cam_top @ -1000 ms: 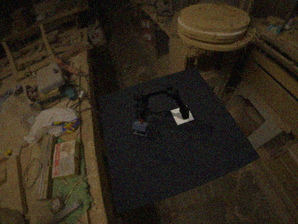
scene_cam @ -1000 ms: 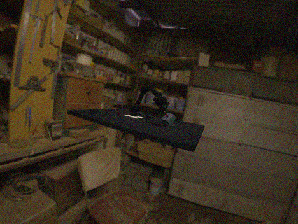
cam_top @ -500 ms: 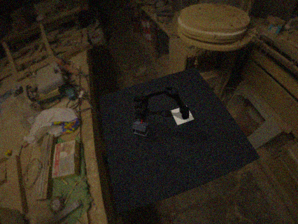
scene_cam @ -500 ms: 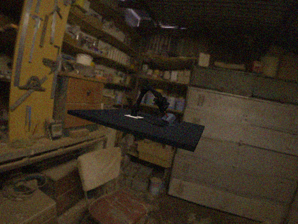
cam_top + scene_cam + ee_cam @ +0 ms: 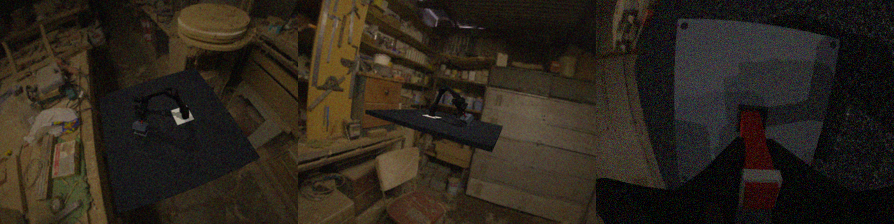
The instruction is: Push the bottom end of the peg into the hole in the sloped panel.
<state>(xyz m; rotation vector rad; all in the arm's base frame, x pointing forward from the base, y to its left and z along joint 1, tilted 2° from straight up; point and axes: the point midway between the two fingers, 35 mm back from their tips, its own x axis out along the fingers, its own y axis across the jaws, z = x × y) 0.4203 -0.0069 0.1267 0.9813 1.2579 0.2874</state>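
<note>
The grey sloped panel lies 4 cm to the left of my gripper tip, 4 cm below it and 2 cm ahead of it. Also, from my gripper tip: red peg: 1 cm to the right, 1 cm behind, 1 cm above.
</note>
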